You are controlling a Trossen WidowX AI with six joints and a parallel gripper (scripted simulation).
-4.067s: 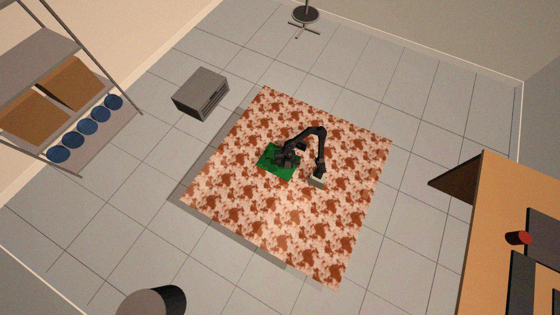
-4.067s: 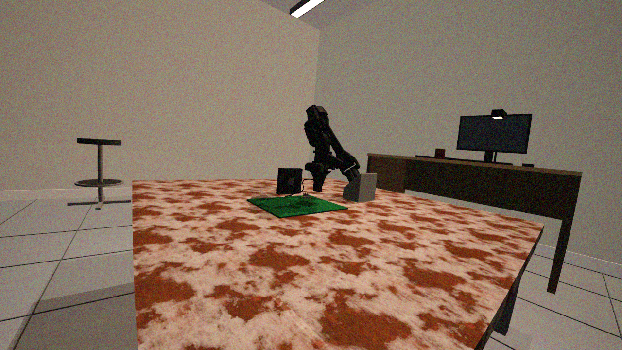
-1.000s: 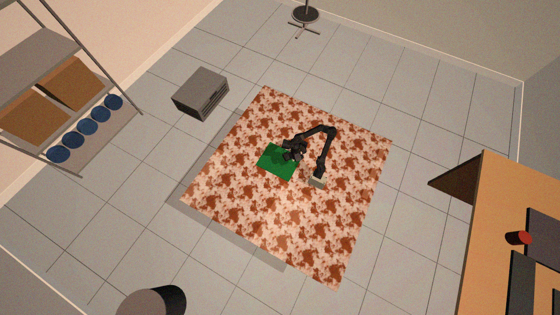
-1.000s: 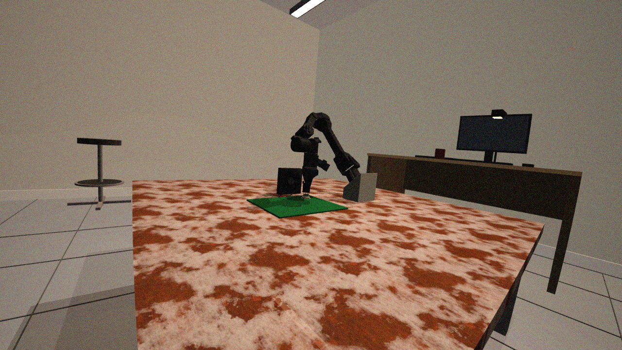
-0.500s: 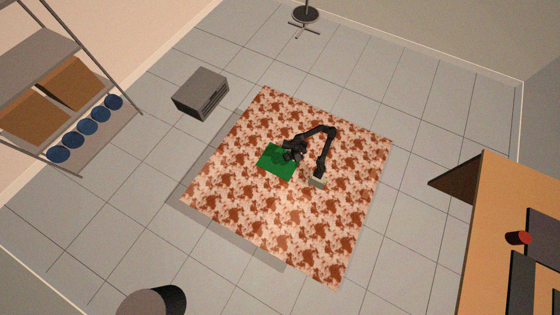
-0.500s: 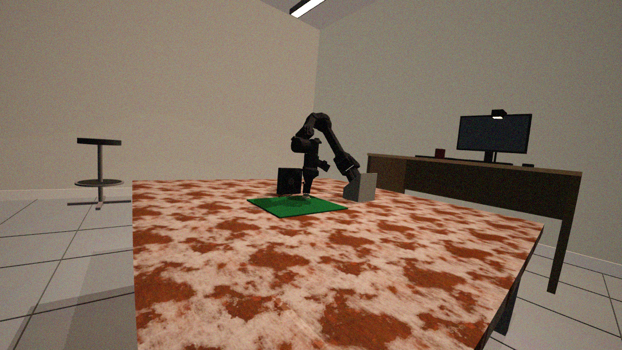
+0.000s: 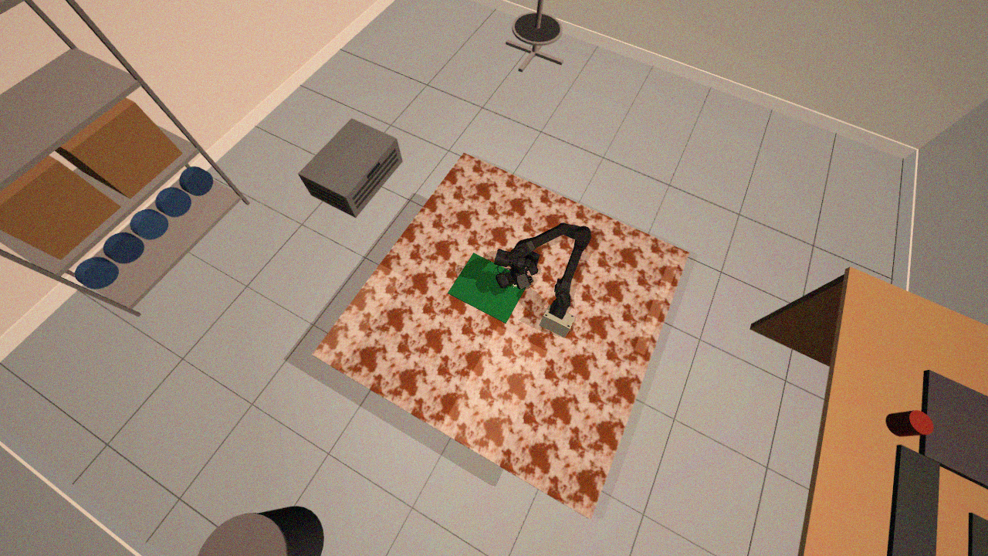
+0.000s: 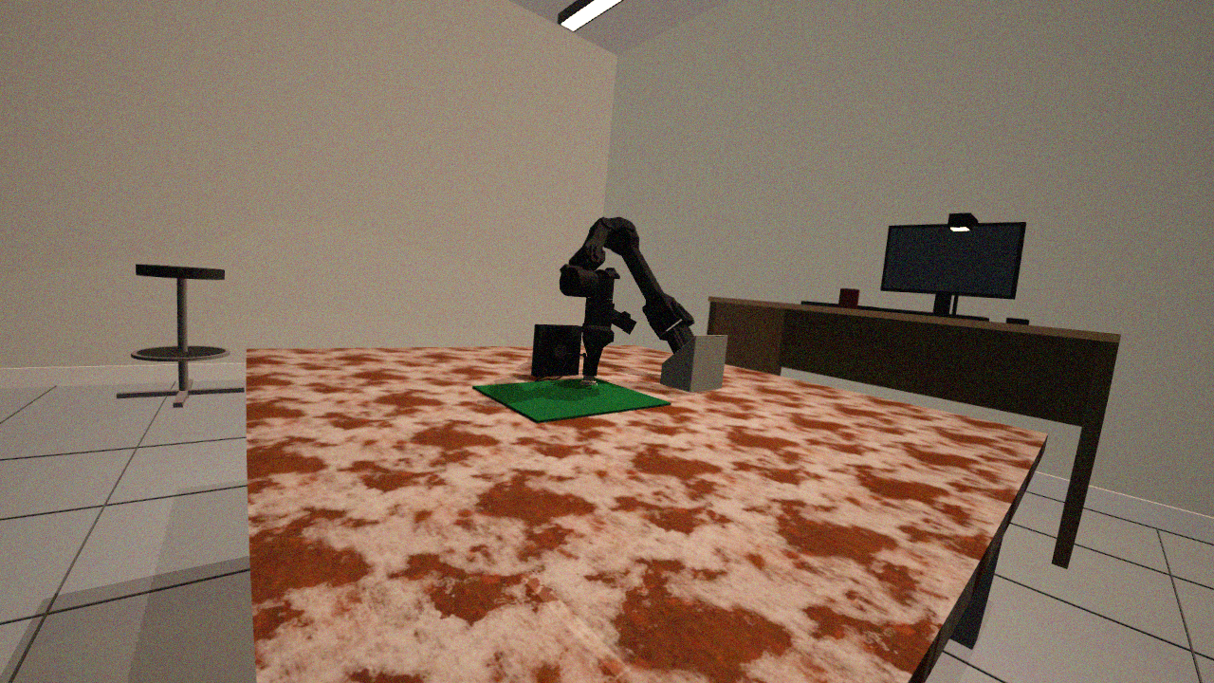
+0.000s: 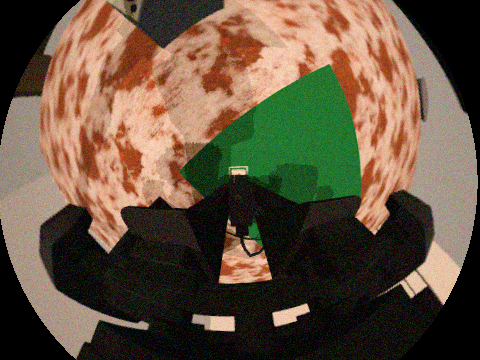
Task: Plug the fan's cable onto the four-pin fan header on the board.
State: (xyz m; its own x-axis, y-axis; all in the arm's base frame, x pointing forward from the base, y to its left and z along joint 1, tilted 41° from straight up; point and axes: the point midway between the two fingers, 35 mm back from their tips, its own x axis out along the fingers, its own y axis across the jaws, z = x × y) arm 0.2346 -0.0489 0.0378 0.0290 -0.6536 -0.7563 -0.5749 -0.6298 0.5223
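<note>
My gripper tip is 10 mm short of the white four-pin header and 40 mm above it. Round my gripper tip: green board: 100 mm ahead, 70 mm to the left, 50 mm below; black plug: 10 mm ahead, 10 mm above; black fan: 20 mm ahead, 120 mm to the right, 20 mm above.
</note>
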